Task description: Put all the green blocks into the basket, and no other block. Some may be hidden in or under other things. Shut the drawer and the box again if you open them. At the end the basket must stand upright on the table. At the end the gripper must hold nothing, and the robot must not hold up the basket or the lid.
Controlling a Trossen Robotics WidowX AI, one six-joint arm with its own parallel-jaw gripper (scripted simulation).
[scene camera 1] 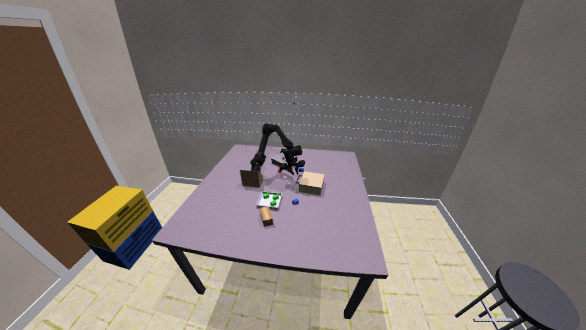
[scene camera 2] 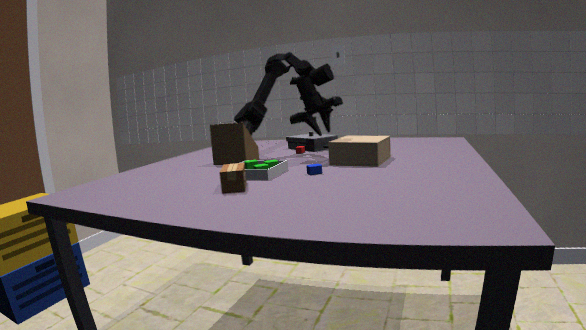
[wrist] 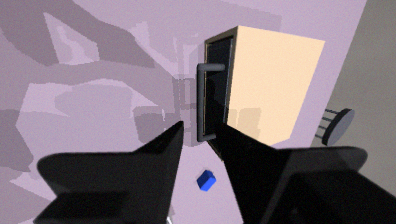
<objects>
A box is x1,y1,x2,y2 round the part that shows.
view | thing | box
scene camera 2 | my gripper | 290,88,342,135
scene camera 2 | small brown box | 220,163,245,193
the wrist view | my gripper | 33,121,395,223
</objects>
